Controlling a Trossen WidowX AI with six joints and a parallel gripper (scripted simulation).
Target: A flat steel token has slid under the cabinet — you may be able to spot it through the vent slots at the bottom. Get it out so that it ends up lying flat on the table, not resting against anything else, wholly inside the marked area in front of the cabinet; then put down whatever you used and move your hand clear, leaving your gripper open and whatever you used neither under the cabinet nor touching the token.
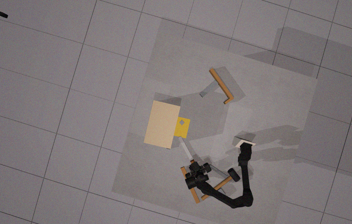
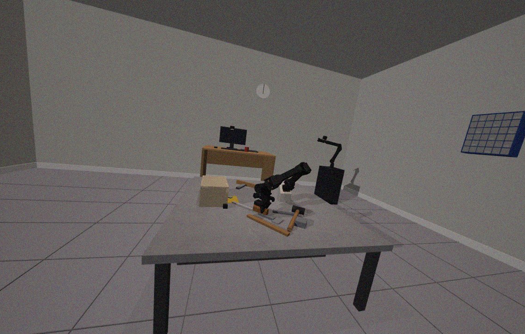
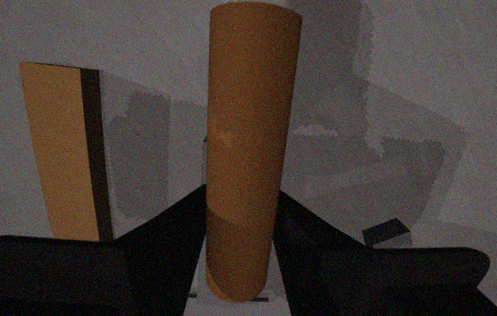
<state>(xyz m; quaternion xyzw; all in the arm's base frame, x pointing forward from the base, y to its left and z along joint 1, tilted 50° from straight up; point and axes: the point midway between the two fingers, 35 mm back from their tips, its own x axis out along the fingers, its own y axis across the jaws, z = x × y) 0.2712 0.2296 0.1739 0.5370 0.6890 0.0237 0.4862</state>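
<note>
My gripper tip is now 60 mm to the right of the grey l-shaped bracket, 50 mm past it and 10 mm above it. Round my gripper tip: grey block (220 mm behind, 140 mm to the left); wooden stick (140 mm to the left, 10 mm below, 10 mm ahead); grey steel token (310 mm to the right, 200 mm ahead, 10 mm below).
</note>
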